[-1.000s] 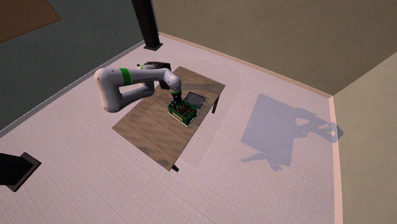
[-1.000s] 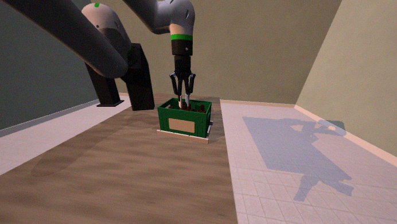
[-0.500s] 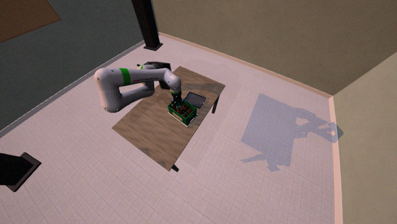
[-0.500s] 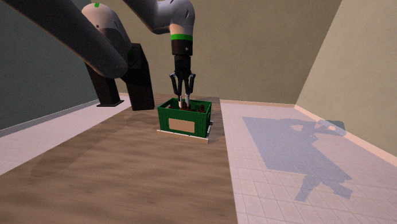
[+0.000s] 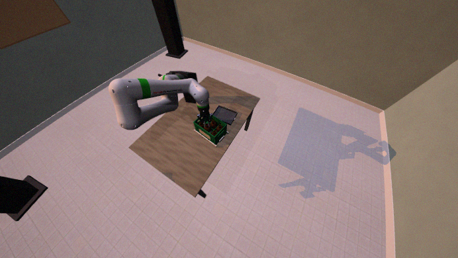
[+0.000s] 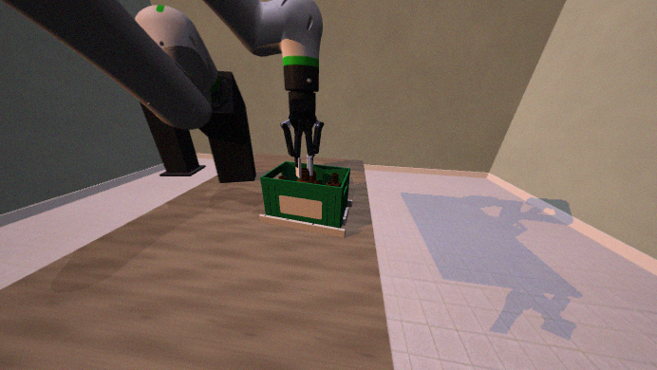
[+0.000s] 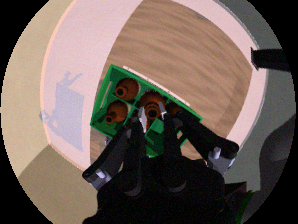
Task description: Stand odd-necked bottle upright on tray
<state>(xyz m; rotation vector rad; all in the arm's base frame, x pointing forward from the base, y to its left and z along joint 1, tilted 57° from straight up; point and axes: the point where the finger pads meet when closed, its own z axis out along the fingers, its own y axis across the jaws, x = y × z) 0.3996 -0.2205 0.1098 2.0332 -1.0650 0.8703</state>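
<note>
Now: hand 90 mm above the brown bottle. Also, from my hand: dark tray 310 mm to the left, 200 mm below, 60 mm ahead; then green crate 130 mm below, 40 mm to the left, 10 mm ahead.
</note>
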